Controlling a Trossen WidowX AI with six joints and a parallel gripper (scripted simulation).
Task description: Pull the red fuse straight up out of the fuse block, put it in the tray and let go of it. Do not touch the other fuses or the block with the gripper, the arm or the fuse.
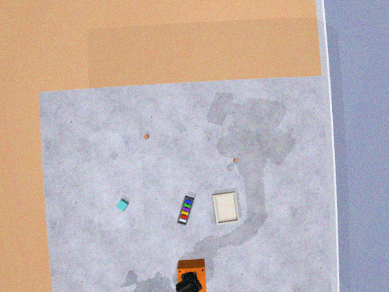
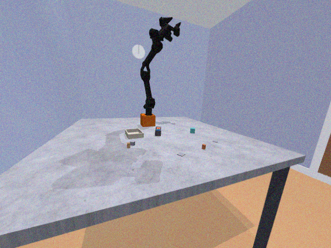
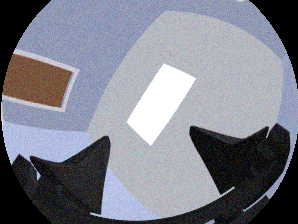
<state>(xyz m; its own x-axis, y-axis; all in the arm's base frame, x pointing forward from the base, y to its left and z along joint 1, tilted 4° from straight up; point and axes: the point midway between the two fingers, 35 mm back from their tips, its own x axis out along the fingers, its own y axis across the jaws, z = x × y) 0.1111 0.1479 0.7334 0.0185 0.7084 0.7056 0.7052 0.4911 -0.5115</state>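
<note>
My gripper tip is now 83 cm above the red fuse, 18 cm to the left of it and 10 cm short of it. Round my gripper tip: teal cube 84 cm below, 20 cm ahead, 8 cm to the left; cream tray 85 cm below, 37 cm to the right, 10 cm ahead; orange cube 84 cm below, 48 cm ahead, 8 cm to the right.
</note>
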